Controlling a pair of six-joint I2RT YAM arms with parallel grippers.
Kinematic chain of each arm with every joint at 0, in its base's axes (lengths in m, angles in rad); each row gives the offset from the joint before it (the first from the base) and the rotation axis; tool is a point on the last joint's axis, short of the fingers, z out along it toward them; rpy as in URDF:
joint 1: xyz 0 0 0.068 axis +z
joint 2: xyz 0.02 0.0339 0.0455 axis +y
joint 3: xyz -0.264 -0.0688 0 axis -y
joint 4: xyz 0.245 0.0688 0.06 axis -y
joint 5: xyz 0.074 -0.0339 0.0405 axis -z
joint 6: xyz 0.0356 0 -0.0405 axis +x
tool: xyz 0 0 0 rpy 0 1.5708 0
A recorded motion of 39 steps. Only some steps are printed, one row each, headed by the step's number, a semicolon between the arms.
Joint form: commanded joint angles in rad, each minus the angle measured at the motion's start. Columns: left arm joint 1, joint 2, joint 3, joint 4, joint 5, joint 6; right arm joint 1, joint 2, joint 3, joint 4, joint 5, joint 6.
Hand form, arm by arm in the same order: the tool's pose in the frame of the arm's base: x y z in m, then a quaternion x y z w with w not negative. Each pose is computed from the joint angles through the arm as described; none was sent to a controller.
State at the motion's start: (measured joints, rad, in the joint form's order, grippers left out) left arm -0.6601 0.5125 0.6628 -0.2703 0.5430 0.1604; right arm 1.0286 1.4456 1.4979 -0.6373 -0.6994 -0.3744
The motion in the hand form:
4: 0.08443 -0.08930 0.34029 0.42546 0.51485 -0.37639 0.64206; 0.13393 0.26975 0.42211 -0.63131 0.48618 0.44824 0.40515
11: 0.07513 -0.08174 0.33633 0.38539 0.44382 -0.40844 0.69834; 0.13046 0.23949 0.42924 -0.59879 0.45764 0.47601 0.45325
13: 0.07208 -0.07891 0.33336 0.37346 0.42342 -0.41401 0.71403; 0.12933 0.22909 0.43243 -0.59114 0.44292 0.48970 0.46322
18: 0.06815 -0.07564 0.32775 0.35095 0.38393 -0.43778 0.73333; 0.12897 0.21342 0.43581 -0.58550 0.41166 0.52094 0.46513
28: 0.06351 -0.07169 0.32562 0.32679 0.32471 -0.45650 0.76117; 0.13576 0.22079 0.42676 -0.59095 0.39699 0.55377 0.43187
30: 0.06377 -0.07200 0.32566 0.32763 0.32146 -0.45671 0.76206; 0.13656 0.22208 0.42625 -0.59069 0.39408 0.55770 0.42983
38: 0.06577 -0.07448 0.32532 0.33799 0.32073 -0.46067 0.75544; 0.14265 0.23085 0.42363 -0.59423 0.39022 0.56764 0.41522
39: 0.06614 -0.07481 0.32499 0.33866 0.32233 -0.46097 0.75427; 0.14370 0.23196 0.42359 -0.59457 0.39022 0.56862 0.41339
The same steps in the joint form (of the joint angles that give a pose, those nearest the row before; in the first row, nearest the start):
4: 0.0006 -0.0454 -0.0511 0.2532 0.0147 -0.0677; 0.0067 -0.0744 -0.0223 0.1774 0.0160 0.0655
11: 0.0021 -0.1288 -0.1709 0.5340 0.0111 -0.1770; -0.0443 -0.2019 -0.1543 0.3530 -0.0359 0.1416
13: 0.0035 -0.1556 -0.2094 0.6120 0.0036 -0.2020; -0.0665 -0.2397 -0.1884 0.4057 -0.0754 0.1700
18: 0.0051 -0.1812 -0.2809 0.7864 0.0027 -0.2770; -0.1119 -0.2896 -0.2407 0.4975 -0.1835 0.2285
28: 0.0051 -0.1808 -0.3468 1.0192 -0.0075 -0.3428; -0.1236 -0.2567 -0.2656 0.5692 -0.2832 0.2831
30: 0.0051 -0.1753 -0.3486 1.0329 -0.0047 -0.3429; -0.1236 -0.2517 -0.2683 0.5861 -0.2922 0.2932
38: 0.0051 -0.1536 -0.3468 1.0462 0.0201 -0.3445; -0.1236 -0.2111 -0.2518 0.6050 -0.3245 0.3062
39: 0.0051 -0.1520 -0.3468 1.0438 0.0213 -0.3445; -0.1244 -0.2050 -0.2474 0.6050 -0.3284 0.3074

